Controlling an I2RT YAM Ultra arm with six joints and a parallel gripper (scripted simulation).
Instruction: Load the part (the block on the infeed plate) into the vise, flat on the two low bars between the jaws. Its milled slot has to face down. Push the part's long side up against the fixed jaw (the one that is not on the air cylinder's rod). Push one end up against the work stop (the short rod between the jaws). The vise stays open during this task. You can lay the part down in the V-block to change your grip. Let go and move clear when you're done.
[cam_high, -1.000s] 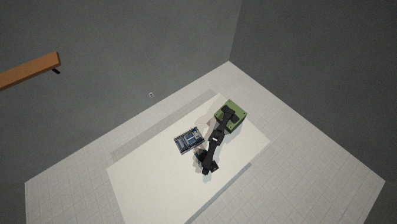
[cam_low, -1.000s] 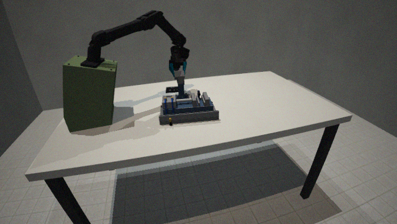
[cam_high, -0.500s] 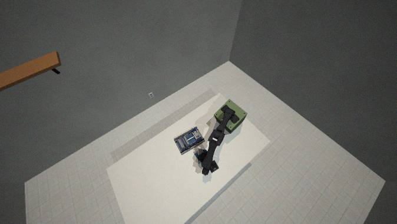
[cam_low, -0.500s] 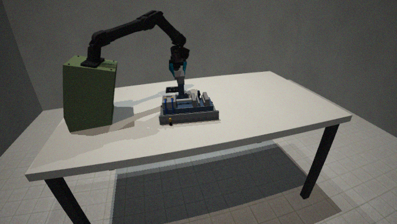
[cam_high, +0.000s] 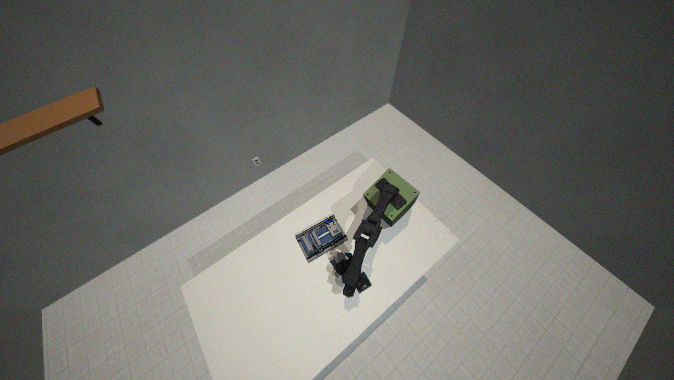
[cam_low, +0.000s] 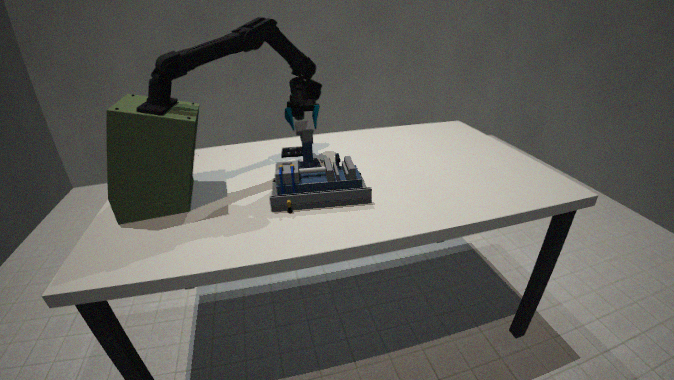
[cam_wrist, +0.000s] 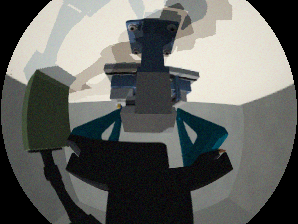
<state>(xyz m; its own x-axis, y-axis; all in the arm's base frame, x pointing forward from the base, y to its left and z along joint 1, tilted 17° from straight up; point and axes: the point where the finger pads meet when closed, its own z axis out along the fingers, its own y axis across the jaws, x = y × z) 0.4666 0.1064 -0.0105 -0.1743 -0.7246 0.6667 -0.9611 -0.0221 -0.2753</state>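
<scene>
Right now my hand is 10 mm to the right of the grey block part and 10 mm above it. The rest, counted from my hand: cylinder rod 10 mm behind, 190 mm to the right, 80 mm below; air cylinder 80 mm behind, 190 mm to the right, 80 mm below; vise 10 mm ahead, 200 mm to the right, 120 mm below.
</scene>
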